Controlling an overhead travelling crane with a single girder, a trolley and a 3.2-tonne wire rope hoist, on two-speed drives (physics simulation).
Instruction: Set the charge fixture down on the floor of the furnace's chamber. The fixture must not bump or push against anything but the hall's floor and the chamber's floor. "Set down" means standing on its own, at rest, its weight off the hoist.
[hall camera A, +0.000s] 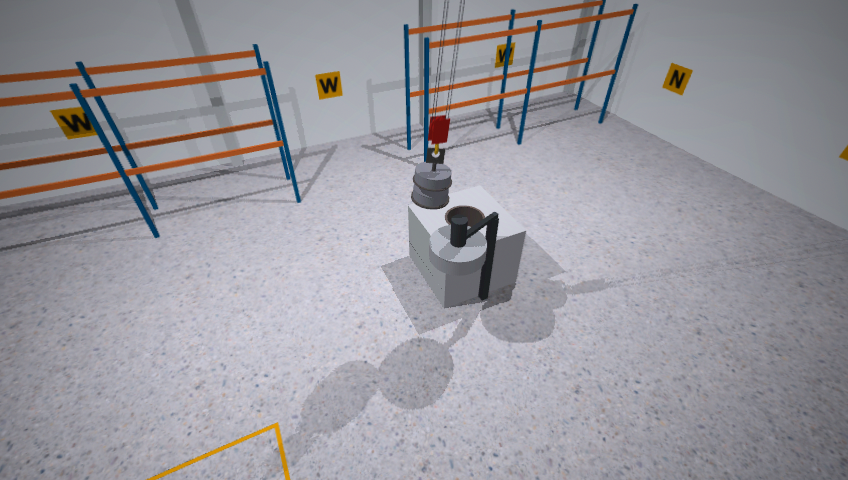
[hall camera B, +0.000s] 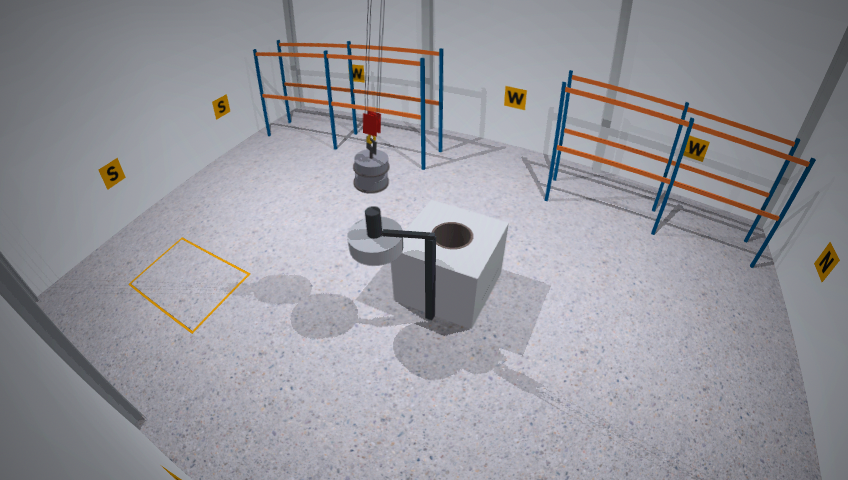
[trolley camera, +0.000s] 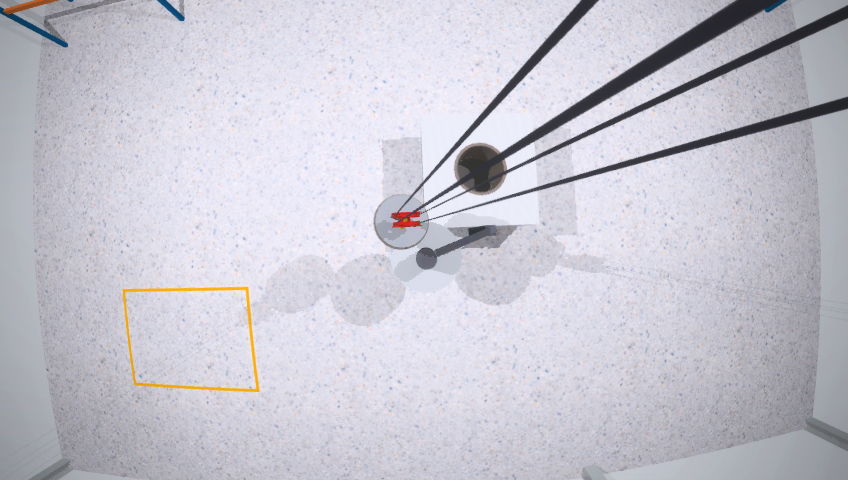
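The grey charge fixture (hall camera A: 430, 195) (hall camera B: 370, 181) (trolley camera: 385, 230) hangs upright from my hook (hall camera A: 436, 152) (hall camera B: 371, 142) (trolley camera: 405, 220), which holds it by its top lug. The pale box-shaped furnace (hall camera A: 508, 261) (hall camera B: 487, 237) (trolley camera: 440, 130) has a round opening into its chamber (hall camera A: 471, 214) (hall camera B: 452, 235) (trolley camera: 468, 155). In the trolley view the fixture appears left of and below the opening, outside the furnace top's left edge. The round lid (hall camera A: 443, 253) (hall camera B: 373, 248) (trolley camera: 440, 277) is swung aside; the fixture overlaps its edge in that view. The chamber floor is hidden.
A black post (hall camera A: 488, 261) (hall camera B: 430, 279) with an arm carries the lid beside the furnace. Blue and orange racks (hall camera A: 533, 53) (hall camera B: 423, 130) stand by the W wall. A yellow rectangle (hall camera A: 282, 452) (hall camera B: 215, 256) (trolley camera: 185, 289) marks the floor away from the furnace.
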